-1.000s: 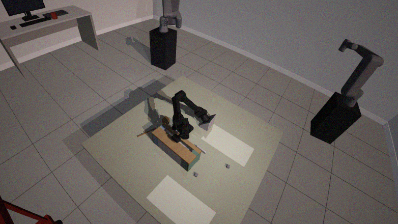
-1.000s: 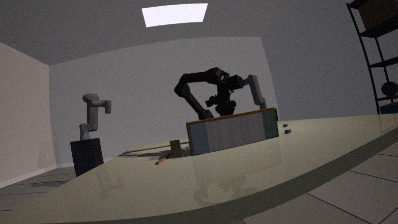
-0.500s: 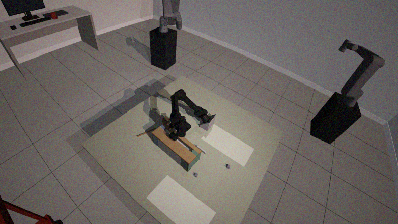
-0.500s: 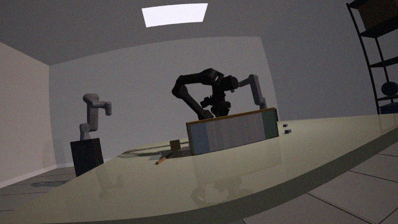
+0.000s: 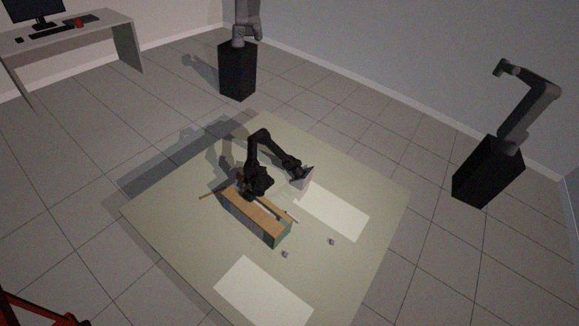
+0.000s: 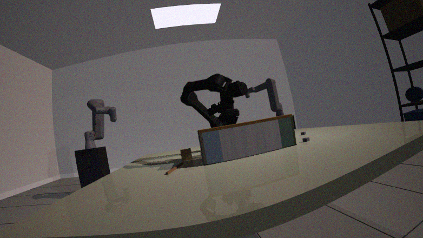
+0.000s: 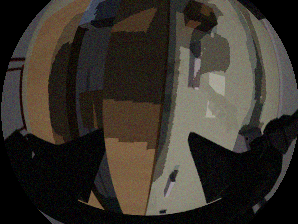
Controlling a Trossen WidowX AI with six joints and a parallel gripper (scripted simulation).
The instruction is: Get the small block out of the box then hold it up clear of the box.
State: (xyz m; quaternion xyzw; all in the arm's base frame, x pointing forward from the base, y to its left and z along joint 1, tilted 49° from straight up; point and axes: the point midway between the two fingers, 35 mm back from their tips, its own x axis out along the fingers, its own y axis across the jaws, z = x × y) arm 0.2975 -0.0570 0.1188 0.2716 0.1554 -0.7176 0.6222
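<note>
My gripper tip is 40 mm short of the brown block and 30 mm to the left of it. From my gripper tip the other things lie so: long box: 40 mm ahead, 50 mm to the left, 30 mm below; thin wooden stick: 70 mm ahead, 260 mm to the right, 90 mm below.
</note>
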